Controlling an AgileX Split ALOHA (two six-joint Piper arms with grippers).
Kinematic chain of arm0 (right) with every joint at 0, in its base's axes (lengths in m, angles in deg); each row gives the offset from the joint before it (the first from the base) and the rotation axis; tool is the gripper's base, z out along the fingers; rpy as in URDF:
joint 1: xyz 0 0 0.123 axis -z
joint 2: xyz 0 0 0 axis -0.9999 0.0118 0
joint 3: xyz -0.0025 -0.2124 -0.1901 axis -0.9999 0.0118 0
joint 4: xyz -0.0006 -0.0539 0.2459 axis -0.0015 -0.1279 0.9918
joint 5: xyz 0 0 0 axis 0.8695 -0.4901 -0.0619
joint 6: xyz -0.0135 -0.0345 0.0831 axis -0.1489 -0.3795 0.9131
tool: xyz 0 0 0 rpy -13.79 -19.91 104.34
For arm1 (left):
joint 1: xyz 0 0 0.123 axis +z
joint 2: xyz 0 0 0 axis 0.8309 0.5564 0
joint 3: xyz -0.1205 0.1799 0.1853 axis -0.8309 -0.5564 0
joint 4: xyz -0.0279 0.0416 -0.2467 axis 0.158 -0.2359 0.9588
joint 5: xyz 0 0 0 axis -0.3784 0.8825 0.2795
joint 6: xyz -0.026 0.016 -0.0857 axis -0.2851 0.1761 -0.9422
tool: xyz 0 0 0 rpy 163.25 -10.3 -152.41
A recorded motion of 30 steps. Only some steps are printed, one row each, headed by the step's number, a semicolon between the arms.
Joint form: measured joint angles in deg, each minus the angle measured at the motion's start. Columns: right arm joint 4, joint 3, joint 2, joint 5, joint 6, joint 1; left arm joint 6, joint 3, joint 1, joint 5, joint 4, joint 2.
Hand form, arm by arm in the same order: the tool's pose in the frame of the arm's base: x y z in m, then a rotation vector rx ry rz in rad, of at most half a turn. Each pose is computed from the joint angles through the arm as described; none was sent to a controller.
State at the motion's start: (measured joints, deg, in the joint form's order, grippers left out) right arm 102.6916 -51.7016 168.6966 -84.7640 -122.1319 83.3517; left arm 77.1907 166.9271 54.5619 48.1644 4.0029 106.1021
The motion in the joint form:
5: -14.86 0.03 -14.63 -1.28 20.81 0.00; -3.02 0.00 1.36 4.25 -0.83 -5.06
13: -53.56 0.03 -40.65 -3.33 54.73 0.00; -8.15 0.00 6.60 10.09 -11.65 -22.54
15: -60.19 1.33 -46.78 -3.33 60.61 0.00; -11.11 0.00 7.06 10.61 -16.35 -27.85
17: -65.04 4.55 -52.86 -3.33 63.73 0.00; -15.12 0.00 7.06 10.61 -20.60 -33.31
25: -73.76 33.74 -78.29 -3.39 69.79 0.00; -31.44 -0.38 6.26 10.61 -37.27 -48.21
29: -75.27 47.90 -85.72 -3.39 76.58 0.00; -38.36 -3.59 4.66 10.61 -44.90 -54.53
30: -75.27 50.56 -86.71 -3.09 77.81 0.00; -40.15 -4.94 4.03 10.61 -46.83 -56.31
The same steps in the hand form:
5: 0.3790 0.1126 0.3402 -0.9706 2.0624 0.9770; 0.4553 -0.0809 0.1171 0.3754 2.2325 -1.2988
13: 0.2598 0.0569 0.4532 -0.6484 2.2891 0.2983; 0.4279 -0.0425 0.2429 0.5811 2.1294 -1.1368
15: 0.2271 0.0440 0.4706 -0.5293 2.2682 0.1841; 0.4124 -0.0385 0.2755 0.6346 2.1383 -1.0550
17: 0.1956 0.0335 0.4765 -0.4592 2.2477 0.0980; 0.3947 -0.0376 0.3080 0.6573 2.1477 -0.9752
25: 0.0924 0.0096 0.3970 -0.3352 2.3481 -0.0360; 0.3333 -0.0340 0.3802 0.6179 2.2525 -0.7012
29: 0.0718 0.0052 0.3374 -0.2055 2.4801 -0.0162; 0.3021 -0.0367 0.3912 0.5802 2.3221 -0.5975
30: 0.0697 0.0049 0.3256 -0.1812 2.5059 -0.0082; 0.2930 -0.0382 0.3918 0.5706 2.3425 -0.5747

